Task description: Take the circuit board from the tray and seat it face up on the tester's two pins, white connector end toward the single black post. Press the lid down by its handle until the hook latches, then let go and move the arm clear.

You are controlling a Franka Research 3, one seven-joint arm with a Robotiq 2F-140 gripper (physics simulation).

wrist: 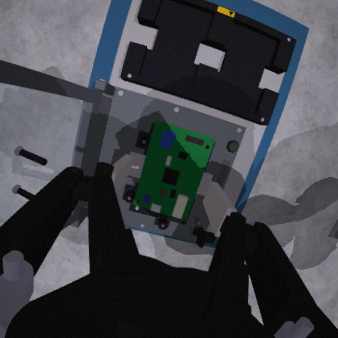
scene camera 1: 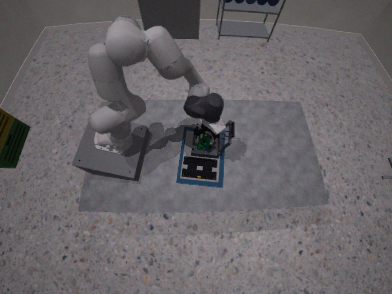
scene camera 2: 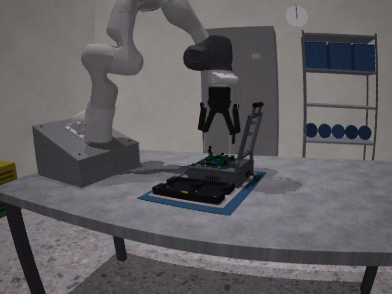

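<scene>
The green circuit board (scene camera 1: 204, 142) (scene camera 2: 218, 160) (wrist: 175, 172) lies face up on the grey tester (scene camera 1: 205, 154) (scene camera 2: 210, 176) (wrist: 210, 125). Its white connector (wrist: 180, 206) is at the end nearest a black post (wrist: 162, 222). The pins under it are hidden, so I cannot tell if it is fully seated. The lid (scene camera 1: 227, 137) (scene camera 2: 248, 135) (wrist: 40, 80) stands open, with its dark handle (scene camera 2: 258, 105) at the top. A black hook (wrist: 202, 236) is opposite the lid. My gripper (scene camera 2: 218, 140) (wrist: 168, 179) is open and empty above the board, its pale fingertips apart, toward either long side.
The black tray (scene camera 1: 187, 169) (scene camera 2: 165, 192) (wrist: 165, 75) is empty and lies beside the tester on a blue-edged mat (scene camera 1: 200, 184) (scene camera 2: 225, 210) (wrist: 102, 50). The raised lid stands close beside one finger. The arm's grey base block (scene camera 1: 110, 162) (scene camera 2: 85, 162) is at the left.
</scene>
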